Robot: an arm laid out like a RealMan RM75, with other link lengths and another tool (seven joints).
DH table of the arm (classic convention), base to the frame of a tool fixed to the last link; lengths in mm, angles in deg. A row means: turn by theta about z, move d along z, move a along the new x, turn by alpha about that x. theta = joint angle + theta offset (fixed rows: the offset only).
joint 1: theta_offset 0  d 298.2  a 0  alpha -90
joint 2: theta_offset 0  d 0  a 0  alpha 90
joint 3: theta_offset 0  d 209.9  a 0  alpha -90
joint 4: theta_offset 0  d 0  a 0  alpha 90
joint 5: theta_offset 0  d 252  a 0  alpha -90
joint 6: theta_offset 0  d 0  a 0  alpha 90
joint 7: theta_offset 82  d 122.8  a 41.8  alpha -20.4
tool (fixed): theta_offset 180  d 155.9  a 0  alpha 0
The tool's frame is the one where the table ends.
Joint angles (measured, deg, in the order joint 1, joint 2, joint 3, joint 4, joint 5, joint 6, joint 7), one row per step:
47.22, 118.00, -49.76, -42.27, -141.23, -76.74, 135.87
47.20, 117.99, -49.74, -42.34, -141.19, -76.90, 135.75
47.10, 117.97, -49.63, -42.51, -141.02, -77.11, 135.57
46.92, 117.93, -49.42, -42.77, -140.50, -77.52, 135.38
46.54, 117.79, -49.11, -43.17, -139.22, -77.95, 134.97
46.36, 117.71, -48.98, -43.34, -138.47, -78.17, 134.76
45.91, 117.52, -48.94, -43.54, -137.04, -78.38, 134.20
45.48, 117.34, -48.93, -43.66, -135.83, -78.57, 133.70
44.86, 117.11, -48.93, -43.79, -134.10, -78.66, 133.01
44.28, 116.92, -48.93, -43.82, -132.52, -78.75, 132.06
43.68, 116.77, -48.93, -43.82, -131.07, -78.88, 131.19
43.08, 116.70, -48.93, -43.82, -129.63, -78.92, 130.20
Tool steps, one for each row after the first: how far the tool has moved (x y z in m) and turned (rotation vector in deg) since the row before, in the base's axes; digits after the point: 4 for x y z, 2 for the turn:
-0.0004, -0.0005, 0.0002, -0.09, 0.04, 0.12
-0.0006, -0.0003, 0.0011, 0.01, 0.19, 0.13
-0.0020, -0.0004, 0.0020, 0.03, 0.61, 0.08
-0.0039, 0.0006, 0.0044, 0.39, 1.27, 0.19
-0.0024, 0.0003, 0.0023, 0.19, 0.72, 0.12
-0.0030, 0.0003, 0.0037, 0.38, 1.15, 0.30
-0.0019, -0.0001, 0.0030, 0.29, 0.94, 0.22
-0.0024, 0.0004, 0.0043, 0.55, 1.32, 0.26
-0.0019, -0.0003, 0.0035, 0.45, 1.14, 0.48
-0.0012, -0.0008, 0.0030, 0.36, 1.07, 0.36
-0.0014, -0.0008, 0.0026, 0.43, 1.05, 0.47

